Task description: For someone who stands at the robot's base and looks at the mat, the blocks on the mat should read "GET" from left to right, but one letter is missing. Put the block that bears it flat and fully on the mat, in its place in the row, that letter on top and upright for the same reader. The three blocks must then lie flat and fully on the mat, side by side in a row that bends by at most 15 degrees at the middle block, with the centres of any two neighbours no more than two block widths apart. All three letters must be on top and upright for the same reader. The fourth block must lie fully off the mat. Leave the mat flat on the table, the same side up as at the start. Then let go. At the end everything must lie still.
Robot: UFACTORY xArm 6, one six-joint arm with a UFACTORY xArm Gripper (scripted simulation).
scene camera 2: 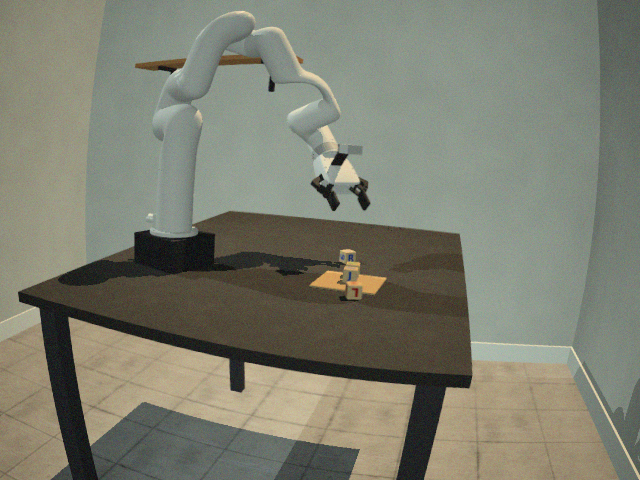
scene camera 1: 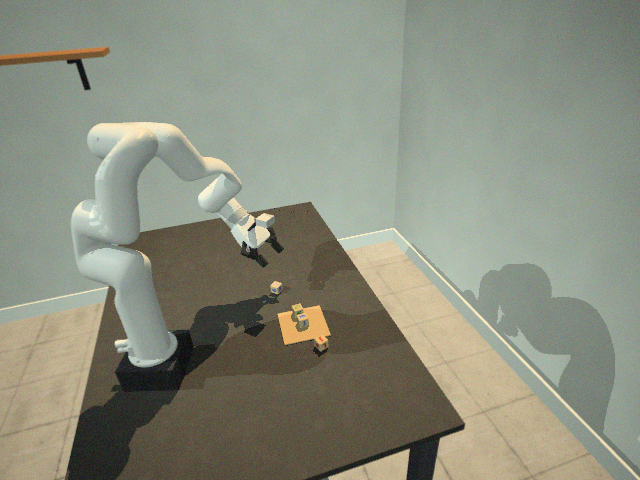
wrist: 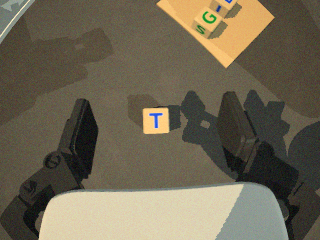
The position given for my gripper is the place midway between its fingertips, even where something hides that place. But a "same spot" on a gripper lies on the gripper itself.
my gripper: scene camera 2; scene camera 1 273, 258; wrist
same spot on my gripper: point(wrist: 243, 150) = point(scene camera 2: 331, 191)
